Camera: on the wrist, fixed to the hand. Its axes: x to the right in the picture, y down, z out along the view.
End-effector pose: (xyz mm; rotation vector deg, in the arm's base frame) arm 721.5 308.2 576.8 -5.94 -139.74 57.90
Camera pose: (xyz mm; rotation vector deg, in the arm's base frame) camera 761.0 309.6 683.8 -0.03 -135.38 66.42
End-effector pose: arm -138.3 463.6 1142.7 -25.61 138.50 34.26
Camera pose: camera -151.8 354.5 1173.0 -24.86 138.31 23.58
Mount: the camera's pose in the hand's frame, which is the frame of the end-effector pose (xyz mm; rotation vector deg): 10.1 -76.5 -84.0 7.89 -0.62 -2.40
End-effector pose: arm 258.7 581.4 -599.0 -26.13 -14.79 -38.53
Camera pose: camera 223.7 482.5 -643.8 -18.53 -18.50 -39.45
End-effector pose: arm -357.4 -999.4 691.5 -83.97 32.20 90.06
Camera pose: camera -246.8 -1026.2 683.4 -77.71 35.36 84.69
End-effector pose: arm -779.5 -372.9 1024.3 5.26 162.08 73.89
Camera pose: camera -797.1 -485.6 1021.6 2.43 165.64 62.01
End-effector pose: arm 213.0 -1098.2 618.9 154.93 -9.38 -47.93
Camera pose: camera 270.4 -1006.4 654.8 162.75 -9.95 -50.56
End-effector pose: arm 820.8 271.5 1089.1 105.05 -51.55 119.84
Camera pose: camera 790.9 377.5 1118.7 109.67 -41.80 124.28
